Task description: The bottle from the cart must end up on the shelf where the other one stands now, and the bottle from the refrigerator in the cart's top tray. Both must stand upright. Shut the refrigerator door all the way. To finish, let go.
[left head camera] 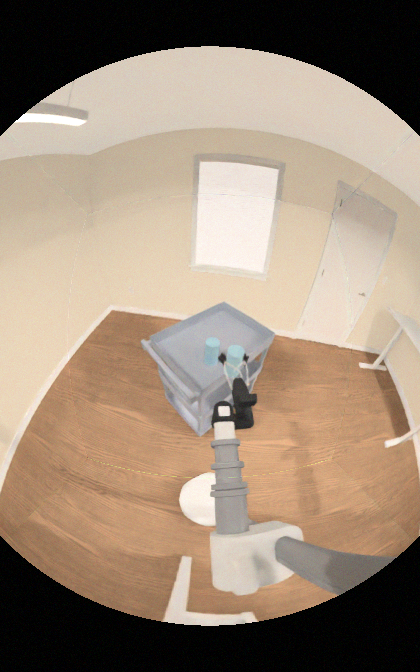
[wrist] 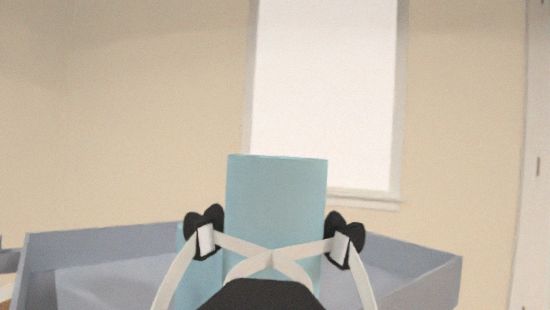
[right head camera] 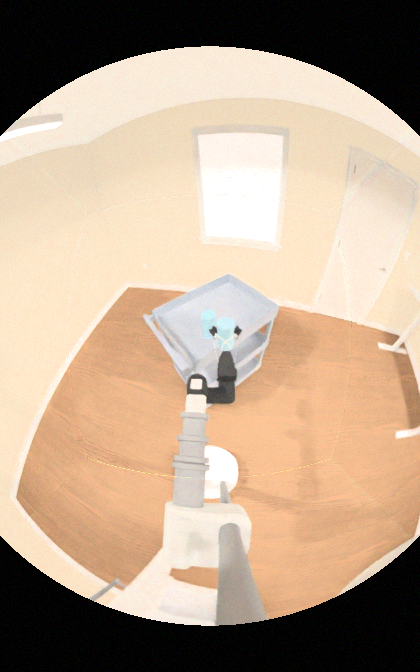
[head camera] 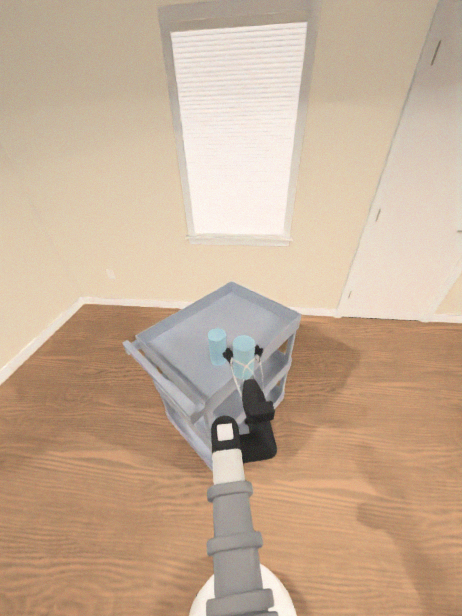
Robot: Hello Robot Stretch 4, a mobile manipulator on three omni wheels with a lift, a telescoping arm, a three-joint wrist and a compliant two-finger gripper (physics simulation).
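Places are measured from the robot's base along level axes (x ahead, y left, z up), in centimetres.
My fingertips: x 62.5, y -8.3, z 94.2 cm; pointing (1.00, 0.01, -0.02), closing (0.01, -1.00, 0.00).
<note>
Behind a point stands the place of what it marks.
A light blue bottle (head camera: 243, 345) @(x 58.3, y -8.1, z 99.8 cm) (left head camera: 235, 354) (right head camera: 225, 326) (wrist: 275, 195) @(x 55.8, y -8.4, z 97.6 cm) is upright between the fingertips of my gripper (head camera: 243, 353) @(x 62.5, y -8.3, z 94.2 cm) (left head camera: 233, 358) (right head camera: 225, 331) (wrist: 273, 225) @(x 62.5, y -8.3, z 94.2 cm), which is shut on it. It is at the near right rim of the grey-blue cart (head camera: 182, 312) @(x 100.5, y 15.8, z 82.1 cm) (left head camera: 187, 323) (right head camera: 192, 296) (wrist: 110, 247) @(x 93.7, y 24.0, z 79.6 cm); its base overlaps that rim in the head view, and its exact height is hard to tell. A second light blue bottle (head camera: 217, 347) @(x 69.9, y 0.0, z 87.4 cm) (left head camera: 212, 352) (right head camera: 208, 324) (wrist: 197, 287) @(x 69.9, y -0.1, z 84.8 cm) stands upright in the top tray, just left of the held one. I cannot make out the refrigerator or its shelf.
The cart's push handle (head camera: 162, 377) @(x 61.7, y 20.5, z 83.7 cm) (left head camera: 167, 369) is on its left side. A wall with a window (head camera: 240, 135) @(x 202.6, y -28.1, z 150.6 cm) (wrist: 325, 90) @(x 202.5, y -28.7, z 134.1 cm) stands behind the cart, and a white door (head camera: 395, 200) @(x 175.8, y -139.3, z 110.0 cm) is at the right. White furniture legs (left head camera: 389, 347) (right head camera: 406, 334) stand by the right wall.
</note>
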